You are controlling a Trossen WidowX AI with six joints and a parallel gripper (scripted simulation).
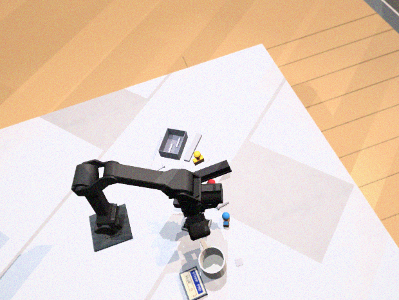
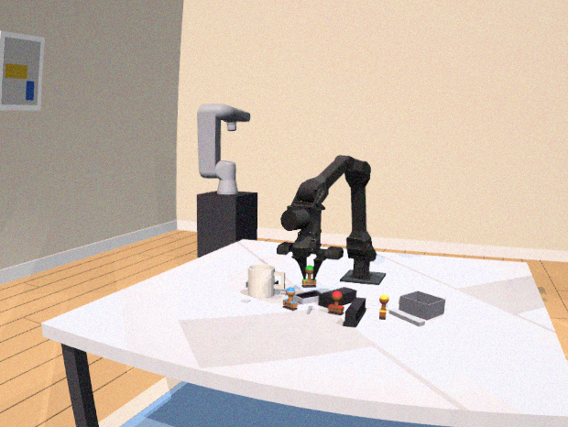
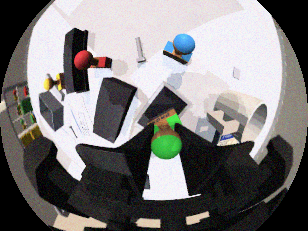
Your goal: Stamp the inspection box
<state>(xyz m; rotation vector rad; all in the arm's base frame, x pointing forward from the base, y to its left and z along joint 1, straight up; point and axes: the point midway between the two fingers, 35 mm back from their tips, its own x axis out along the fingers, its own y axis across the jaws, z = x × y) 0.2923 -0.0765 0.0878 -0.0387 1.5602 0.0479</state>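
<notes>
The dark ink pad lies 6 cm below my gripper tip. From my gripper tip the other things lie so: black block: 9 cm to the left, 5 cm below; then blue-knobbed stamp: 10 cm ahead, 4 cm below, 2 cm to the right; then green-knobbed stamp: right at my gripper tip.
</notes>
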